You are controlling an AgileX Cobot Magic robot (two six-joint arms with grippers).
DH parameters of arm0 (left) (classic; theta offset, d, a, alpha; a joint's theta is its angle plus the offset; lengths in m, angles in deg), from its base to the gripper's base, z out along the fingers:
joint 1: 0 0.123 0 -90
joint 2: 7.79 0 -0.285 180
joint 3: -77.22 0 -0.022 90
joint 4: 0 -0.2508 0 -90
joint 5: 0 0 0.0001 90
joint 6: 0 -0.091 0 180
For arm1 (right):
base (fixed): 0 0 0 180
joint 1: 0 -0.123 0 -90
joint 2: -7.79 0 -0.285 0
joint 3: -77.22 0 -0.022 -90
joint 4: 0 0.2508 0 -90
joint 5: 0 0 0.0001 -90
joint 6: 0 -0.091 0 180
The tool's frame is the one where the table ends.
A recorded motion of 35 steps. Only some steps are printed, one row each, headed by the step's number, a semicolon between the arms.
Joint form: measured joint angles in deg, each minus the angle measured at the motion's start. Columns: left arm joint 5, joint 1, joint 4, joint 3, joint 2, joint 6; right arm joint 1, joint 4, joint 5, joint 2, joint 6, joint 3.
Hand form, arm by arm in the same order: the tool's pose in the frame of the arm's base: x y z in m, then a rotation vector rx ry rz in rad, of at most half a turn. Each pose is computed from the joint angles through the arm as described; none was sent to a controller.
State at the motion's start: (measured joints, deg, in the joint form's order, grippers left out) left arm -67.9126 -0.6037 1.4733 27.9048 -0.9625 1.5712; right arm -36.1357 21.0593 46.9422 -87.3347 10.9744 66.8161
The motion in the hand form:
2: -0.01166 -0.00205 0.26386 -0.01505 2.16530 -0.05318; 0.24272 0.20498 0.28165 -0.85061 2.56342 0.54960
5: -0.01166 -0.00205 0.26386 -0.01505 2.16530 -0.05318; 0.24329 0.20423 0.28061 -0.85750 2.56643 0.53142
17: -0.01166 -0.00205 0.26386 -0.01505 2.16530 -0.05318; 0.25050 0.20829 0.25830 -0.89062 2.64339 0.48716
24: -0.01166 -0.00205 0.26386 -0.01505 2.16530 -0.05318; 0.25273 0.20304 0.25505 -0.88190 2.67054 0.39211
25: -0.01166 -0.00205 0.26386 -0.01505 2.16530 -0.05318; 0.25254 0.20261 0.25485 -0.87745 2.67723 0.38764
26: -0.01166 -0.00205 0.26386 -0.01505 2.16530 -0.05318; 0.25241 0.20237 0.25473 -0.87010 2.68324 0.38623
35: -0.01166 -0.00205 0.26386 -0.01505 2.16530 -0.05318; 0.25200 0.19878 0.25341 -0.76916 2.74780 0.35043
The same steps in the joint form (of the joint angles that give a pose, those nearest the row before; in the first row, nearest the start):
2: 0.00 0.00 0.00 0.00 0.00 0.00; 0.00 -1.43 0.13 -0.39 -0.41 0.00
5: 0.00 0.00 0.00 0.00 0.00 0.00; 0.00 -2.32 0.28 -0.50 -0.64 0.00
17: 0.00 0.00 0.00 0.00 0.00 0.00; 0.00 -3.48 1.24 -4.31 -0.64 0.00
24: 0.00 0.00 0.00 0.00 0.00 0.00; 0.00 -8.51 2.13 -4.54 -4.07 0.00
25: 0.00 0.00 0.00 0.00 0.00 0.00; 0.00 -8.77 2.38 -4.54 -4.48 0.00
26: 0.00 0.00 0.00 0.00 0.00 0.00; 0.00 -8.89 2.54 -4.54 -4.92 0.00
35: 0.00 0.00 0.00 0.00 0.00 0.00; 0.00 -11.35 4.06 -4.54 -10.97 0.00

